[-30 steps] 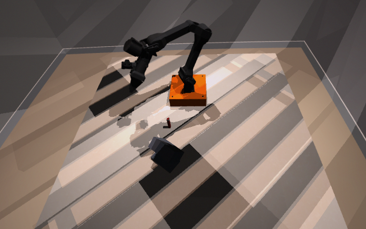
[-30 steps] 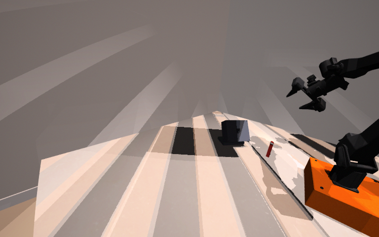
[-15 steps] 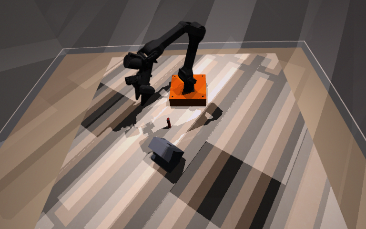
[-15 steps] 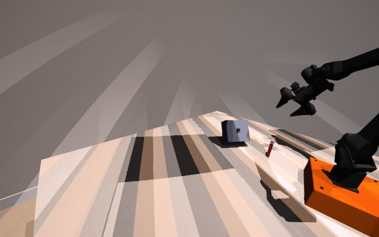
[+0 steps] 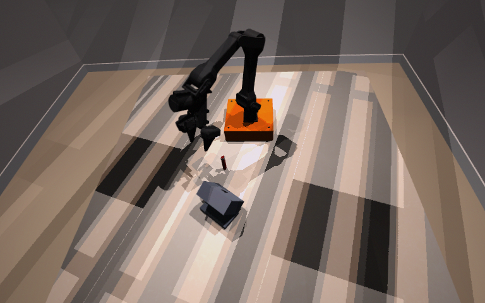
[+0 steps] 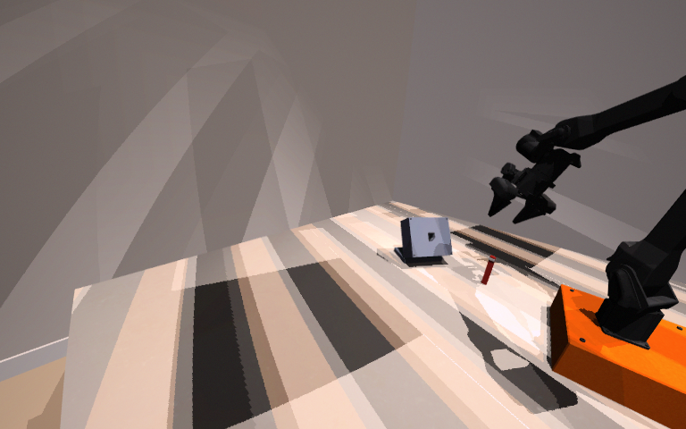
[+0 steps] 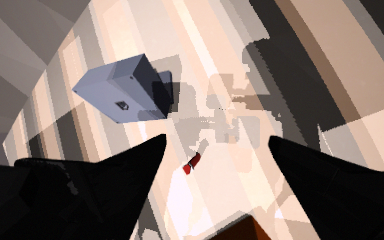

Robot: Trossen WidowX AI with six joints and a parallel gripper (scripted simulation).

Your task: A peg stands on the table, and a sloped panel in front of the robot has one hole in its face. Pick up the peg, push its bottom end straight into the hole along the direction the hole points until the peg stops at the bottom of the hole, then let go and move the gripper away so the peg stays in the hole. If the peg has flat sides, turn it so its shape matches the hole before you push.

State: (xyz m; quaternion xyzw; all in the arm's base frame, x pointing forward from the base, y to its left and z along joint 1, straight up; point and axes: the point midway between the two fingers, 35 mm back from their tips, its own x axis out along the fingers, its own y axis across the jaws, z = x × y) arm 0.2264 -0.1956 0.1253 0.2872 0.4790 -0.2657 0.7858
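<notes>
Now: the red peg 10 mm behind my gripper tip, 80 mm to the left of it and 100 mm below it. Round my gripper tip: panel foot: 190 mm ahead, 60 mm to the left, 150 mm below; sloped panel: 170 mm ahead, 80 mm to the left, 90 mm below.
</notes>
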